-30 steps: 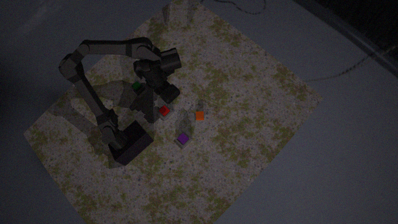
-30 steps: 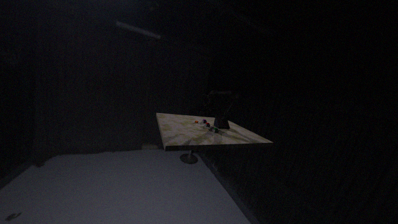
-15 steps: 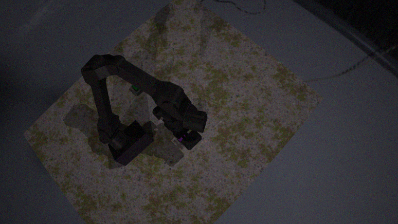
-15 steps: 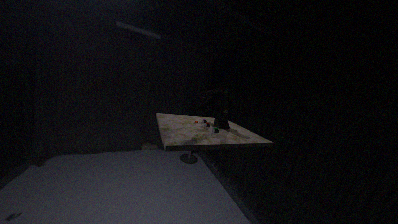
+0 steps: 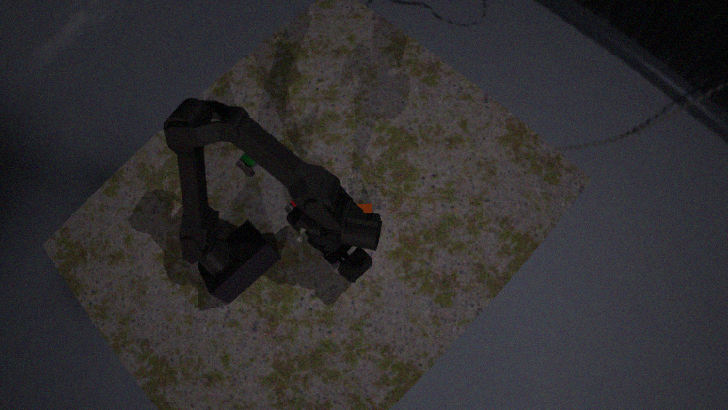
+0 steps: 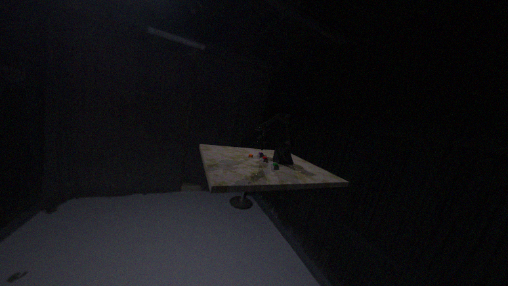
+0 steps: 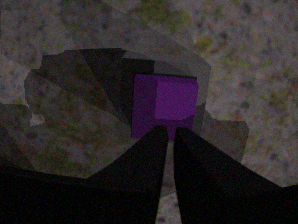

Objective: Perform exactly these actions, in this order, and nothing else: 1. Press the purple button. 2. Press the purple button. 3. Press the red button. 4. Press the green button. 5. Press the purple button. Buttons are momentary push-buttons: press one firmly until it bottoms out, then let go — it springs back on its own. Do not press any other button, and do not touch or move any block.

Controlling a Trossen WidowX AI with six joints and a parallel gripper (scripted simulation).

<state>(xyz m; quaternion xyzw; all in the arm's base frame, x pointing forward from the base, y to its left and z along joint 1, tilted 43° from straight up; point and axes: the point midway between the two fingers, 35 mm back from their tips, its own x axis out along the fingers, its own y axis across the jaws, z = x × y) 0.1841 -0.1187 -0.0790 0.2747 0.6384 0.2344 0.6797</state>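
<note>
The purple button lies 30 mm below my gripper tip. Also, from my gripper tip: orange block: 120 mm ahead, 60 mm below, 20 mm to the left; green button: 310 mm to the left, 30 mm below, 30 mm ahead; red button: 140 mm to the left, 30 mm below, 30 mm ahead.
</note>
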